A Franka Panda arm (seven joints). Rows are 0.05 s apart.
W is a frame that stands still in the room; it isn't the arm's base.
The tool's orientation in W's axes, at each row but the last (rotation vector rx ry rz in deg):
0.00 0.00 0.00
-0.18 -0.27 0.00
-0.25 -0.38 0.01
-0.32 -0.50 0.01
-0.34 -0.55 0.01
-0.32 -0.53 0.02
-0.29 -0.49 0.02
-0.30 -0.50 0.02
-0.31 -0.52 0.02
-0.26 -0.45 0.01
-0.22 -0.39 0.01
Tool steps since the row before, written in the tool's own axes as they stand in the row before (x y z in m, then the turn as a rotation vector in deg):
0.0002 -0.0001 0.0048 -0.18 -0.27 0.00
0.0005 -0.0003 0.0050 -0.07 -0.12 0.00
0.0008 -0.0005 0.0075 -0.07 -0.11 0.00
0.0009 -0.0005 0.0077 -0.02 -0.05 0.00
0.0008 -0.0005 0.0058 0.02 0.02 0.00
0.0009 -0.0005 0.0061 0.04 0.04 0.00
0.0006 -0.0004 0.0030 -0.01 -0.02 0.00
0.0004 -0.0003 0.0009 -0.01 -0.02 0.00
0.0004 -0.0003 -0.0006 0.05 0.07 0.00
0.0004 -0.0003 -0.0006 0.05 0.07 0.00
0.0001 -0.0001 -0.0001 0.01 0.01 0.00
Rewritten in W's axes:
0.0002 -0.0001 0.0048 -0.18 -0.27 0.00
0.0005 -0.0003 0.0050 -0.07 -0.12 0.00
0.0008 -0.0005 0.0075 -0.07 -0.11 0.00
0.0008 -0.0005 0.0077 -0.02 -0.05 0.00
0.0007 -0.0005 0.0058 0.02 0.02 0.00
0.0008 -0.0005 0.0061 0.04 0.04 0.00
0.0006 -0.0004 0.0030 -0.01 -0.02 0.00
0.0004 -0.0003 0.0009 -0.01 -0.02 0.00
0.0004 -0.0003 -0.0006 0.05 0.07 0.00
0.0004 -0.0003 -0.0006 0.05 0.07 0.00
0.0001 -0.0001 -0.0001 0.01 0.01 0.00

